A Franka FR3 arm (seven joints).
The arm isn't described. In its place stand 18 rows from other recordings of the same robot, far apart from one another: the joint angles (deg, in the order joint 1, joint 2, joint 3, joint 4, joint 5, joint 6, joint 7), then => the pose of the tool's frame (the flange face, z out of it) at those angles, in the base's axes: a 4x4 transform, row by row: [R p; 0 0 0 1], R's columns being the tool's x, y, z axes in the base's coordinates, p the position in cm.
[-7.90 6.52 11.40 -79.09 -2.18 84.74 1.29] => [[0.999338 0.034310 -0.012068 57.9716], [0.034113 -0.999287 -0.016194 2.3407], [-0.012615 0.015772 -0.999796 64.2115], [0 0 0 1]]
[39.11 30.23 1.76 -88.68 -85.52 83.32 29.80] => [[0.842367 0.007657 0.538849 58.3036], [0.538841 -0.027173 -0.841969 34.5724], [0.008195 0.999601 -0.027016 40.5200], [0 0 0 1]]
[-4.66 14.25 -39.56 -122.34 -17.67 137.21 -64.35] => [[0.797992 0.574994 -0.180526 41.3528], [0.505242 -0.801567 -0.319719 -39.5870], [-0.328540 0.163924 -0.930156 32.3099], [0 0 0 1]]
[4.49 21.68 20.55 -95.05 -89.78 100.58 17.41] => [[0.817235 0.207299 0.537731 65.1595], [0.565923 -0.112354 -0.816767 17.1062], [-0.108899 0.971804 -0.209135 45.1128], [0 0 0 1]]
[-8.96 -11.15 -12.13 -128.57 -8.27 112.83 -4.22] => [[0.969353 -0.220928 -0.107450 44.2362], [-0.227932 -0.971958 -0.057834 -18.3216], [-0.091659 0.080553 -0.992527 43.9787], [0 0 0 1]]
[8.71 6.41 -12.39 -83.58 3.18 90.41 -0.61] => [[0.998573 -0.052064 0.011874 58.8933], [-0.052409 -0.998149 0.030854 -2.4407], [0.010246 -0.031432 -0.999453 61.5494], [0 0 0 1]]
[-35.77 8.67 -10.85 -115.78 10.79 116.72 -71.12] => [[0.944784 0.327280 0.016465 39.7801], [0.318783 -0.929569 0.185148 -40.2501], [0.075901 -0.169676 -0.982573 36.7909], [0 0 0 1]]
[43.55 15.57 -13.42 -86.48 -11.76 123.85 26.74] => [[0.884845 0.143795 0.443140 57.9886], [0.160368 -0.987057 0.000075 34.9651], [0.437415 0.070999 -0.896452 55.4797], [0 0 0 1]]
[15.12 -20.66 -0.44 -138.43 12.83 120.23 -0.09] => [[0.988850 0.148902 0.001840 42.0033], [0.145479 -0.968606 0.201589 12.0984], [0.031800 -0.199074 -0.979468 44.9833], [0 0 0 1]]
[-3.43 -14.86 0.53 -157.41 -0.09 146.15 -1.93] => [[0.997914 -0.016057 0.062534 39.1728], [-0.015685 -0.999856 -0.006434 -2.0014], [0.062628 0.005440 -0.998022 30.3636], [0 0 0 1]]
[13.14 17.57 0.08 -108.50 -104.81 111.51 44.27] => [[0.773742 -0.061910 0.630468 63.8916], [0.625688 -0.081131 -0.775843 8.3206], [0.099183 0.994779 -0.024038 39.2521], [0 0 0 1]]
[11.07 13.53 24.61 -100.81 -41.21 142.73 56.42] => [[0.765717 0.069089 0.639456 54.9450], [0.047468 -0.997573 0.050941 37.0335], [0.641423 -0.008653 -0.767138 49.7699], [0 0 0 1]]
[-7.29 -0.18 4.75 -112.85 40.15 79.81 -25.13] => [[0.898668 0.109880 -0.424643 49.7449], [0.388380 -0.649270 0.653919 5.5987], [-0.203855 -0.752579 -0.626153 46.6012], [0 0 0 1]]
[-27.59 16.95 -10.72 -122.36 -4.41 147.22 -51.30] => [[0.955121 0.291062 0.055012 46.1819], [0.296185 -0.941065 -0.163312 -36.0814], [0.004236 0.172277 -0.985039 28.2801], [0 0 0 1]]
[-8.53 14.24 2.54 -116.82 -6.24 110.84 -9.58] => [[0.928939 0.122108 -0.349516 54.3485], [0.109854 -0.992439 -0.054752 -6.4905], [-0.353559 0.012465 -0.935329 29.8508], [0 0 0 1]]
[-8.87 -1.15 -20.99 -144.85 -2.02 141.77 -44.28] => [[0.960422 0.276028 -0.037376 39.4193], [0.276383 -0.961037 0.004587 -22.5707], [-0.034654 -0.014735 -0.999291 27.9450], [0 0 0 1]]
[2.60 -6.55 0.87 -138.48 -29.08 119.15 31.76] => [[0.979133 -0.162796 -0.121641 45.3793], [-0.199978 -0.878357 -0.434164 0.2857], [-0.036164 0.449429 -0.892584 34.2093], [0 0 0 1]]
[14.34 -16.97 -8.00 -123.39 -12.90 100.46 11.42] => [[0.996763 -0.020125 -0.077838 45.5964], [-0.034668 -0.981116 -0.190289 2.5937], [-0.072538 0.192372 -0.978637 51.4310], [0 0 0 1]]
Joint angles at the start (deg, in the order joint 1, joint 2, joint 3, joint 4, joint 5, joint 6, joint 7):
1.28 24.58 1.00 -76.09 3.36 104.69 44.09
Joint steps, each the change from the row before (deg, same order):
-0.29 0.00 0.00 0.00 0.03 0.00 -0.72
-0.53 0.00 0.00 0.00 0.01 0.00 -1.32
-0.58 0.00 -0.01 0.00 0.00 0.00 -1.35
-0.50 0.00 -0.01 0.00 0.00 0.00 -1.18
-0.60 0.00 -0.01 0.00 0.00 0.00 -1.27
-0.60 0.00 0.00 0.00 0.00 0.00 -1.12
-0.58 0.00 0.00 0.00 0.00 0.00 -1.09
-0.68 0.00 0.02 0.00 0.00 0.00 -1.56
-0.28 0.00 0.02 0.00 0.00 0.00 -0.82
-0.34 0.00 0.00 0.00 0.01 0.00 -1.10
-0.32 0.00 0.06 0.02 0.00 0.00 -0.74
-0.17 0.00 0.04 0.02 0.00 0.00 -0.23
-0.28 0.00 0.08 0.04 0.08 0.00 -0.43
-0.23 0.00 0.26 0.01 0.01 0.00 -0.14
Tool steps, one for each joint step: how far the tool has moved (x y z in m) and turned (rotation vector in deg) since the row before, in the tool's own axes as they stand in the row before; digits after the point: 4 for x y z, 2 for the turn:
0.0025 0.0024 -0.0002 0.02 0.01 -0.42
0.0045 0.0046 -0.0004 0.00 0.04 -0.79
0.0048 0.0052 -0.0005 -0.01 0.06 -0.76
0.0041 0.0046 -0.0004 -0.01 0.05 -0.67
0.0048 0.0056 -0.0005 -0.01 0.06 -0.66
0.0046 0.0056 -0.0005 -0.01 0.06 -0.52
0.0043 0.0055 -0.0005 -0.01 0.05 -0.51
0.0048 0.0064 -0.0005 -0.01 0.06 -0.90
0.0019 0.0026 -0.0002 0.00 0.02 -0.56
0.0023 0.0034 -0.0003 0.00 0.03 -0.76
0.0018 0.0027 -0.0004 0.03 0.03 -0.48
0.0009 0.0014 -0.0003 0.02 0.02 -0.10
0.0014 0.0020 -0.0005 0.11 0.00 -0.20
0.0001 0.0002 -0.0001 0.11 -0.05 -0.14

